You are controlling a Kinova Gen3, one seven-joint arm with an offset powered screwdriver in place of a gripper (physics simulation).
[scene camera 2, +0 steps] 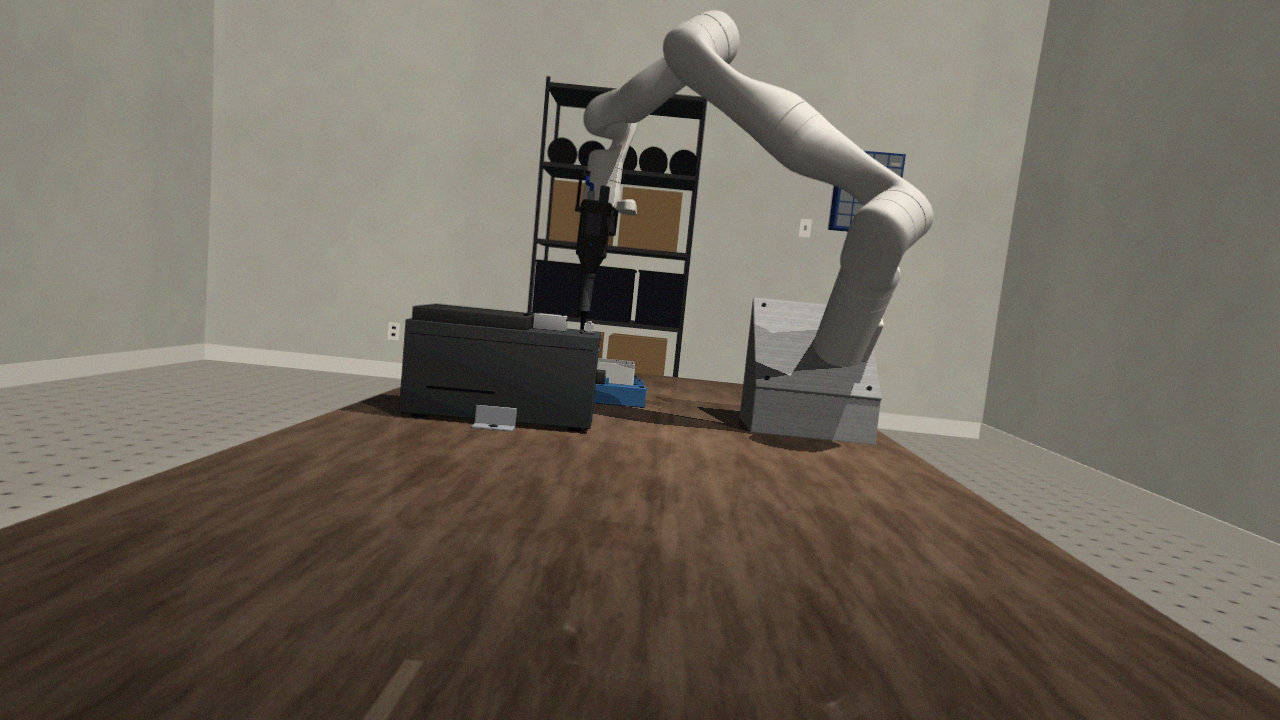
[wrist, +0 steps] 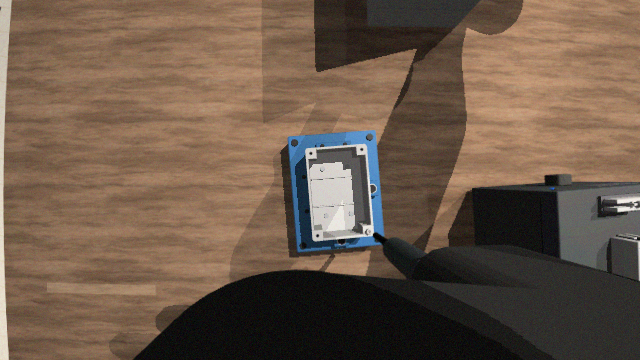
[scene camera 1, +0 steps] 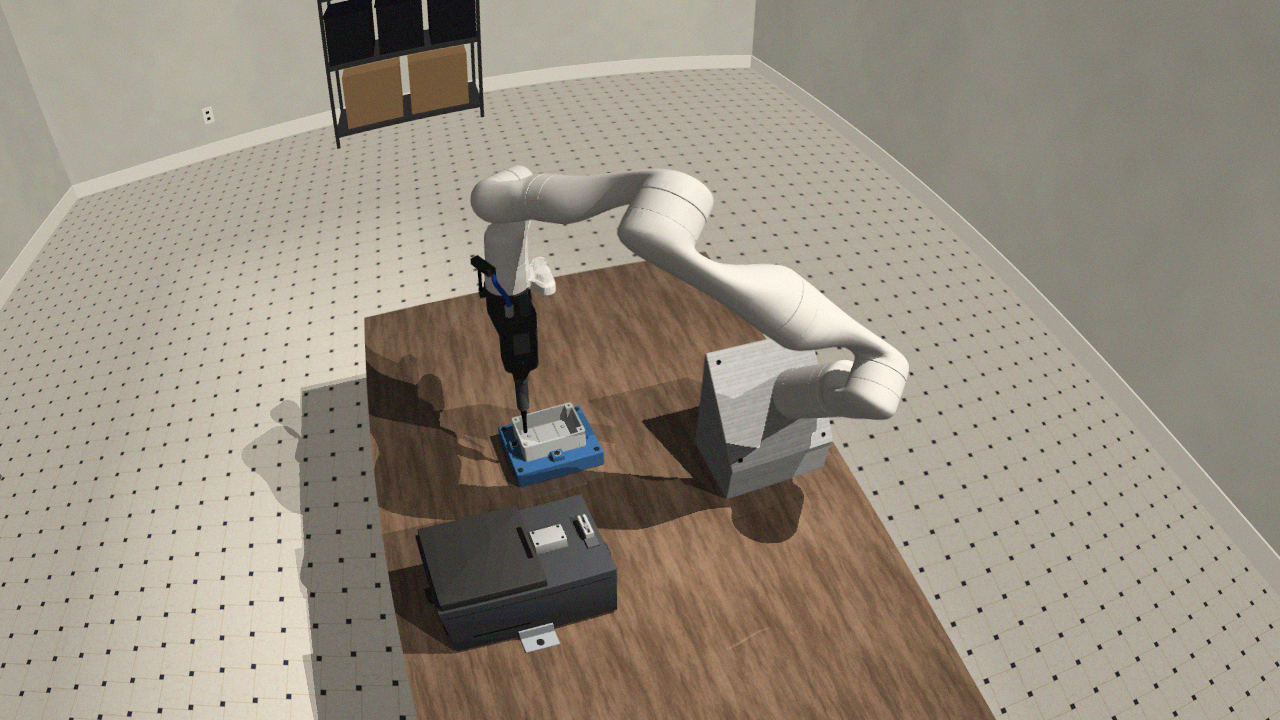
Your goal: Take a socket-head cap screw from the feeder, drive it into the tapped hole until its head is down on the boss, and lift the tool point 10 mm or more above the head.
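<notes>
The screwdriver, my gripper (scene camera 1: 525, 429) (scene camera 2: 582, 329) (wrist: 376, 235), points down with a bare dark bit; no screw shows on its tip. A pale open housing (scene camera 1: 556, 446) (scene camera 2: 619, 368) sits in a blue fixture (scene camera 1: 581, 462) (scene camera 2: 626, 394) (wrist: 330, 137). In the wrist view a small round screw head (wrist: 368, 231) shows on the housing's lower right corner boss, with the bit tip beside it in the picture. In scene camera 1 the tip is a little above the housing's front left corner. The dark feeder (scene camera 1: 581, 586) (scene camera 2: 501, 380) (wrist: 515, 220) stands apart from the housing. The screw's shank is hidden.
The arm's grey angled pedestal (scene camera 1: 733, 465) (scene camera 2: 805, 416) stands to the right on the wooden table (scene camera 1: 698, 608) (scene camera 2: 662, 537). A small metal bracket (scene camera 1: 539, 638) (scene camera 2: 494, 415) is at the feeder's front. A shelf rack (scene camera 1: 332, 98) (scene camera 2: 547, 116) stands by the wall.
</notes>
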